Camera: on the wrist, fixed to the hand. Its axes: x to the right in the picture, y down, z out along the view.
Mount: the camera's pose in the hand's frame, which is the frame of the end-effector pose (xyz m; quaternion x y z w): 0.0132 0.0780 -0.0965 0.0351 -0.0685 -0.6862 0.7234
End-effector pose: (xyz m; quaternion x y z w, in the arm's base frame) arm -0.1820 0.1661 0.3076 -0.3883 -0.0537 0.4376 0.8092
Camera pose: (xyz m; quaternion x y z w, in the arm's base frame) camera -0.1847 0.1445 0.1847 -0.1857 -0.3454 -0.2102 0.8956
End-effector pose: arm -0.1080 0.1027 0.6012 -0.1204 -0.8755 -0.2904 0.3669
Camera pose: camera -0.0289 0.1077 0.6976 0.5066 -0.7513 -0.4229 0.0104
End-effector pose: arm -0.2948 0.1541 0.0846 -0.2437 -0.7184 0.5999 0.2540
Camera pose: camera -0.2377 0.2466 0.0232 0.3667 -0.6833 0.3016 0.5547
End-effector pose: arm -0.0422 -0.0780 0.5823 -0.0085 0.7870 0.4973 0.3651
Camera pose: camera -0.1359 -0.1101 0.6582 -0.4993 0.5559 0.0822 0.6595
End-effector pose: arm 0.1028 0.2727 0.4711 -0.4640 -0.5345 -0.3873 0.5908
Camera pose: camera 0.2051 0.2014 0.4739 0.0253 -0.7591 -0.6350 0.1413
